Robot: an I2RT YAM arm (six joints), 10 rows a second.
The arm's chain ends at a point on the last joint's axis. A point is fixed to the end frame.
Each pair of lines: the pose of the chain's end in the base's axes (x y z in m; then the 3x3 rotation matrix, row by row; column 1 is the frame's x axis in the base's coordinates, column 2 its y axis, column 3 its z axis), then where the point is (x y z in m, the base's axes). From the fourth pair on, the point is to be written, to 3 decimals.
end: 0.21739 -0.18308 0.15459; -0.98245 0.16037 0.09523; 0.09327 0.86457 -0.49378; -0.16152 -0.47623 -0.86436
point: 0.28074 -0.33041 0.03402
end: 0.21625 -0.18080 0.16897; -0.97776 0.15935 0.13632; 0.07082 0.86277 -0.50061; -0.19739 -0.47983 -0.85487
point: 0.28691 -0.32801 0.05238
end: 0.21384 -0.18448 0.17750; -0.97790 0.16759 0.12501; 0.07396 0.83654 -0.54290; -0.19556 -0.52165 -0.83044
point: 0.28195 -0.33803 0.06777
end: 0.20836 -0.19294 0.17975; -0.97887 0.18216 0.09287; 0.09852 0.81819 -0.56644; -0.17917 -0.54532 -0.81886
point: 0.270 -0.351 0.073
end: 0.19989 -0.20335 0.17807; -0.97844 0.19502 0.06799; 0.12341 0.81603 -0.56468; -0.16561 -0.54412 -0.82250
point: 0.256 -0.362 0.069
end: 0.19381 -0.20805 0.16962; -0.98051 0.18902 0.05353; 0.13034 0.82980 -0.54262; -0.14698 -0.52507 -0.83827
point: 0.248 -0.364 0.056
